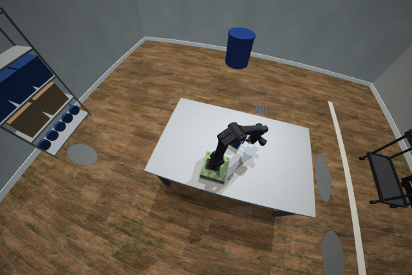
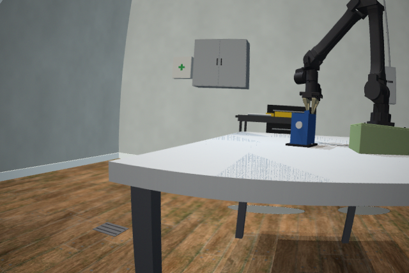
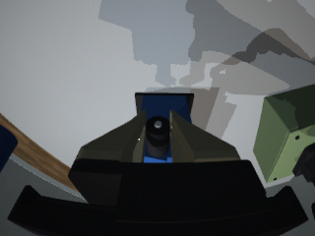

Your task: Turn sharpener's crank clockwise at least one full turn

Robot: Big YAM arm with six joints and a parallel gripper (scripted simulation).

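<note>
Right now the dark crank knob is 20 mm to the left of my hand and 10 mm ahead of it.
</note>
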